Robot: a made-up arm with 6 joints.
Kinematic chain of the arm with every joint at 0, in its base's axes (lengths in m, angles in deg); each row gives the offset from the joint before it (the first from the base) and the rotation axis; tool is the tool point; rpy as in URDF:
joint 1: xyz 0 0 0.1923 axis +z
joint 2: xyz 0 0 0 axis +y
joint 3: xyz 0.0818 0 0.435 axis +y
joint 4: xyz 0.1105 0 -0.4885 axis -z
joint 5: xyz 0 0 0 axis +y
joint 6: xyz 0.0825 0 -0.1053 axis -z
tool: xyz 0 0 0 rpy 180 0 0
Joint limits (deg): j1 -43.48..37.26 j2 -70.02..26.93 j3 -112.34..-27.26 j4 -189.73..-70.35 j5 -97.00..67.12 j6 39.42..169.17
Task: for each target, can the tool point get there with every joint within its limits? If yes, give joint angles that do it. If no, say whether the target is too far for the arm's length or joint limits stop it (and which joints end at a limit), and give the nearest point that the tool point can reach.
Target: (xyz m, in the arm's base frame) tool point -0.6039 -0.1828 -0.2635
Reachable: no: joint limits stop it (at a limit: joint 1, joint 2, joint 3, joint 4) | nearest point 0.1752 -0.1950 0.0045 | short by 0.824 m
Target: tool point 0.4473 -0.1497 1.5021
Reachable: no: too far | nearest point 0.3238 -0.1084 1.1404 | short by 0.384 m
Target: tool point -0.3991 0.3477 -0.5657
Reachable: no: joint limits stop it (at a limit: joint 1, joint 2, joint 3) | nearest point 0.2055 0.2484 -0.0326 | short by 0.812 m
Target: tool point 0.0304 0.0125 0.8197
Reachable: yes | joints -8.73 -53.69 -80.98 -172.36 -69.32 148.11
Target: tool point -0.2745 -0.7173 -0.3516
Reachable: no: joint limits stop it (at a limit: joint 1, joint 2, joint 3, joint 5) | nearest point 0.2283 -0.3052 -0.0618 | short by 0.712 m
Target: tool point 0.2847 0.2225 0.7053
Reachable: yes | joints 27.08 -43.90 -48.69 -85.62 7.20 105.59
